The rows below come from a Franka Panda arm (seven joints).
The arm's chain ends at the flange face. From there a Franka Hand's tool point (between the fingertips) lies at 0.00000 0.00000 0.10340 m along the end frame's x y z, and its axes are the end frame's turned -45 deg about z.
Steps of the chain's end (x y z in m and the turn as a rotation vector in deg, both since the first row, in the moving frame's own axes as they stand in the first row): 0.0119 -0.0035 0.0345 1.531 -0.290 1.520; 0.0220 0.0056 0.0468 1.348 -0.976 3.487; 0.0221 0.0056 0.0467 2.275 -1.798 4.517; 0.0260 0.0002 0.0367 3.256 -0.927 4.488; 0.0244 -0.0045 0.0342 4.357 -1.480 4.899; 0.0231 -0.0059 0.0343 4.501 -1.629 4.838; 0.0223 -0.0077 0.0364 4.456 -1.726 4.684; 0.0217 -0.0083 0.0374 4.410 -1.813 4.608
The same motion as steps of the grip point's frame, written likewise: 0.0125 0.0036 0.0345 1.288 0.878 1.520; 0.0122 0.0166 0.0468 1.643 0.263 3.487; 0.0125 0.0144 0.0466 2.880 0.337 4.517; 0.0214 0.0133 0.0365 2.958 1.647 4.488; 0.0244 0.0068 0.0339 4.127 2.034 4.899; 0.0245 0.0045 0.0339 4.335 2.031 4.838; 0.0250 0.0026 0.0360 4.371 1.930 4.684; 0.0248 0.0017 0.0370 4.400 1.836 4.608
